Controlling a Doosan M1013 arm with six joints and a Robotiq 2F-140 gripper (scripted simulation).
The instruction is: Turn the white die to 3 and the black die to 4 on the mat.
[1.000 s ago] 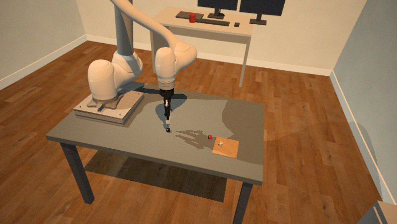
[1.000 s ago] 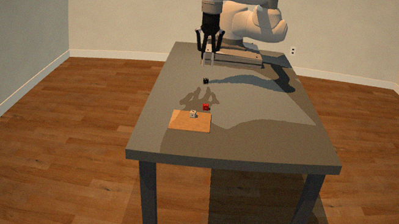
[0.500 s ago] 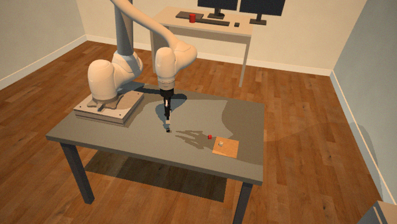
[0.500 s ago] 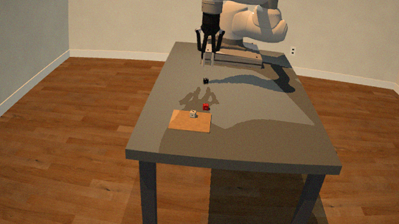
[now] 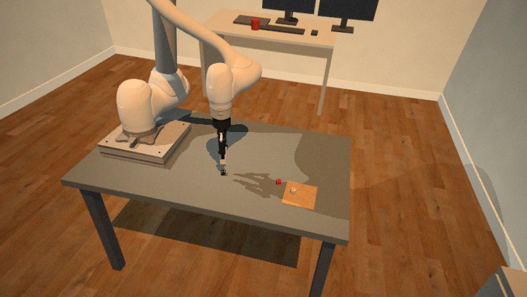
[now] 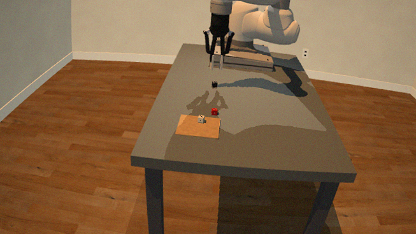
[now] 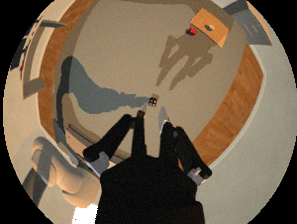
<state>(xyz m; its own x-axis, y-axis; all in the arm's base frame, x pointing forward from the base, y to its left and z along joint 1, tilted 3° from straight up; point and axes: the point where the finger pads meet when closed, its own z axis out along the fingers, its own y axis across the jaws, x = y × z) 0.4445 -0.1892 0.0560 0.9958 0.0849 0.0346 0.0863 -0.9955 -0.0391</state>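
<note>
Right now the black die is 100 mm below my hand. Round my hand: white die: 330 mm ahead, 90 mm to the right, 100 mm below; then orange mat: 360 mm ahead, 100 mm to the right, 110 mm below; then red die: 260 mm ahead, 30 mm to the right, 100 mm below.
</note>
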